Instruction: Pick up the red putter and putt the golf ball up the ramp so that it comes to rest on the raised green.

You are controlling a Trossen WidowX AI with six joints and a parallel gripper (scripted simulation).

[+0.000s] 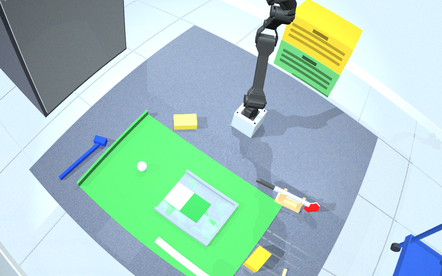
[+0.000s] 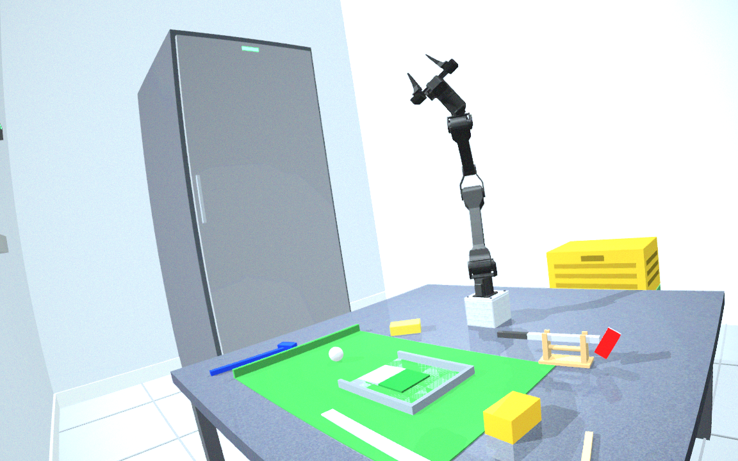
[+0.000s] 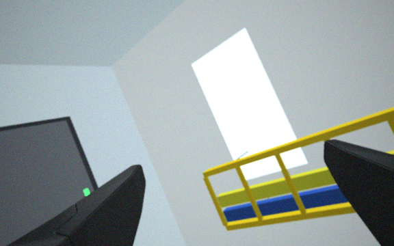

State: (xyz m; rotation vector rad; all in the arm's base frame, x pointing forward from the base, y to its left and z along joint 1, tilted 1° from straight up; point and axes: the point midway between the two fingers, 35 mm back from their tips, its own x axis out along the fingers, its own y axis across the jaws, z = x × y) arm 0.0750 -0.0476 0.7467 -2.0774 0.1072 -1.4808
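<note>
My gripper tip is 13 cm short of the red putter, 40 cm to the right of it and 81 cm above it. The rest, counted from my gripper tip: wooden stand (13 cm ahead, 42 cm to the left, 83 cm below); then white golf ball (37 cm ahead, 16 cm to the right, 84 cm below); then blue putter (51 cm ahead, 41 cm to the right, 85 cm below).
</note>
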